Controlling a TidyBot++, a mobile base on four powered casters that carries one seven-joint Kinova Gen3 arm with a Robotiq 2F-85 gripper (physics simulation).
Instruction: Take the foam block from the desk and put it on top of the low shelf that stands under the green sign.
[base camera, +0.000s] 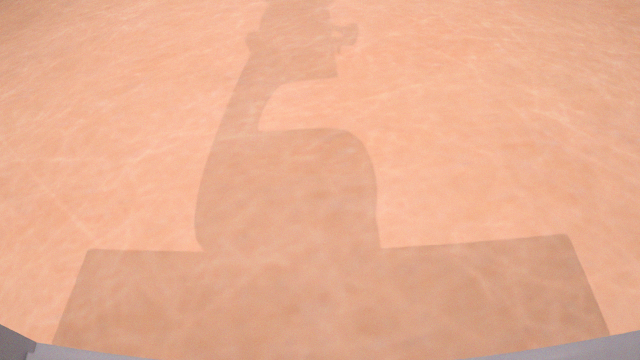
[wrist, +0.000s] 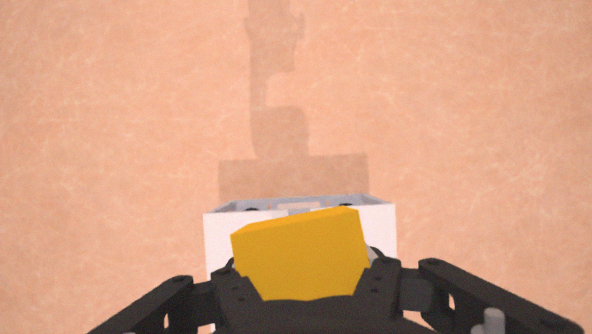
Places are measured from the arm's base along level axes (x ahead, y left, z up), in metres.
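Where they show: gripper, between the fingertips: (wrist: 304, 258).
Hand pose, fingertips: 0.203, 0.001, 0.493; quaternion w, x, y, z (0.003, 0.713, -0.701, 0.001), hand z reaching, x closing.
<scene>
After its pixels a point has its place, as x, y, z.
The foam block (wrist: 301, 255) {0.220, 0.002, 0.536} is a yellow-orange block in the lower middle of the wrist view, slightly tilted between the fingers. My gripper (wrist: 304, 258) {0.203, 0.001, 0.493} is shut on it, with a dark finger on each side, and holds it above the white front part of my own base. The gripper does not show in the base camera view. The desk, the low shelf and the green sign do not show in either view.
The peach-coloured floor (base camera: 475, 150) {0.454, -0.209, -0.397} (wrist: 475, 125) {0.397, -0.761, -0.397} spreads ahead of my base (wrist: 220, 235) {0.094, 0.208, -0.014}. The shadow of my base and arm (base camera: 290, 190) (wrist: 280, 130) lies on it, straight ahead. No furniture or wall shows.
</scene>
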